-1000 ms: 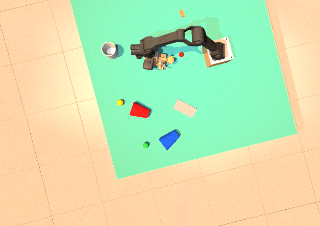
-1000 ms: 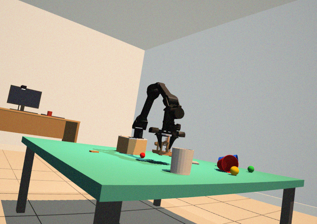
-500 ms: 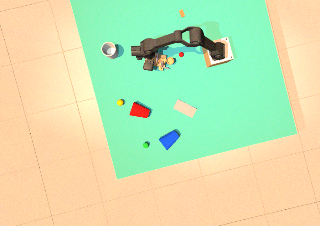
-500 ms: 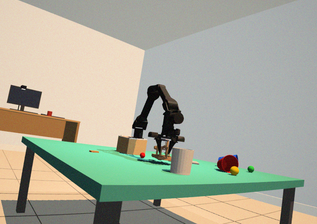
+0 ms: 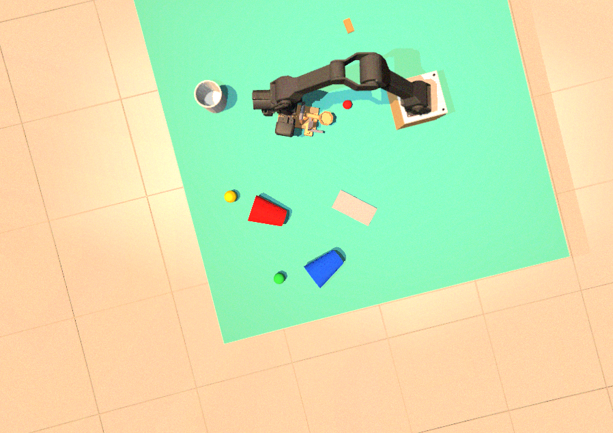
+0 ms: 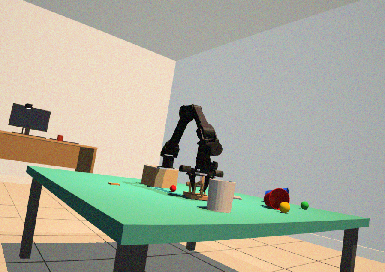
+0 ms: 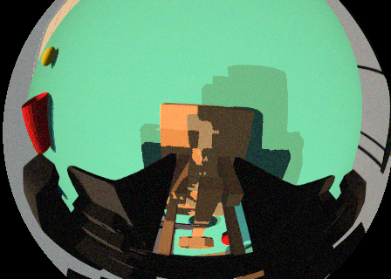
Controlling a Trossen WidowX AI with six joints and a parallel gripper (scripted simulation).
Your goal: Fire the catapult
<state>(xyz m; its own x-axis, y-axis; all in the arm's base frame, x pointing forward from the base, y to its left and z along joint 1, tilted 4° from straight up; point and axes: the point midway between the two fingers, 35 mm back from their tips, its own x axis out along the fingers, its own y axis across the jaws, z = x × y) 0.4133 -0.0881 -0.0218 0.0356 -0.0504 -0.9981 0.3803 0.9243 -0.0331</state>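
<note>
Now: gripper tip 210 mm past the red ball, 10 mm to the right of it and 20 mm above it. Also, from my gripper tip: wooden catapult (60 mm behind, 40 mm to the left, 20 mm above); then white mug (250 mm ahead, 110 mm to the right); then yellow ball (270 mm ahead, 240 mm to the left, 10 mm below).
</note>
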